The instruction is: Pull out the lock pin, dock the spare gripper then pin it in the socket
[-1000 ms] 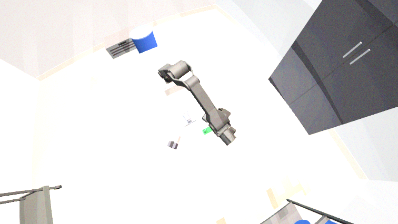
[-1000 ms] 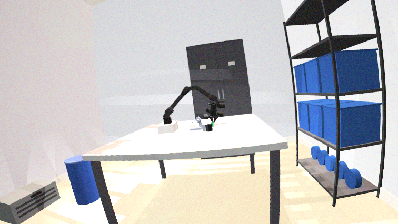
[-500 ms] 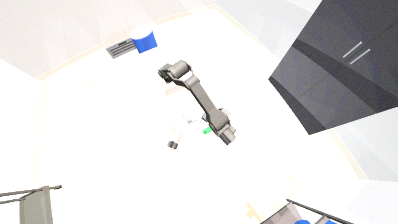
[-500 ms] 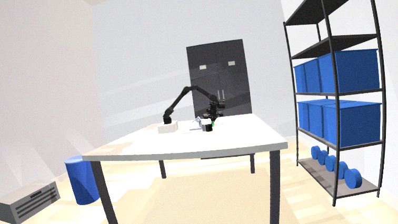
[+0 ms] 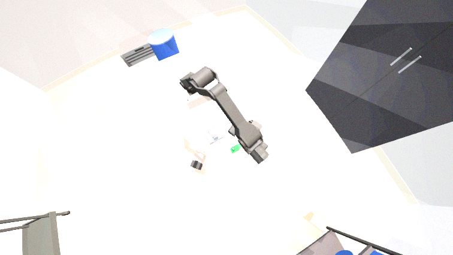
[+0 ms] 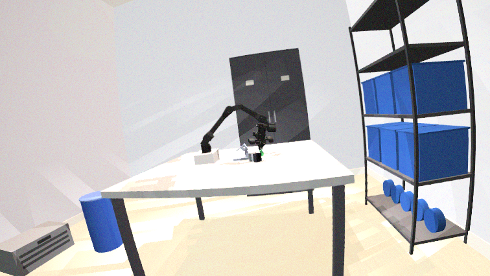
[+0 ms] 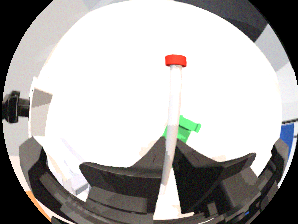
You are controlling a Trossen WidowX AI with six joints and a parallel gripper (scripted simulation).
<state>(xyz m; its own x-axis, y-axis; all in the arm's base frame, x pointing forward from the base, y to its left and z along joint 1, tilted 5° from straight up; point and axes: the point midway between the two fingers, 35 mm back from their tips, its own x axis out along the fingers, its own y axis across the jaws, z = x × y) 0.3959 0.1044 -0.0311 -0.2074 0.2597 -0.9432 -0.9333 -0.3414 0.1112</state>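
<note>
Right now my gripper tip is 40 mm to the left of the translucent green bar, 10 mm short of it and 10 mm above it. Also, from my gripper tip: spare gripper: 260 mm to the right, 40 mm behind; mount: 140 mm to the right, 120 mm behind, 20 mm above.
</note>
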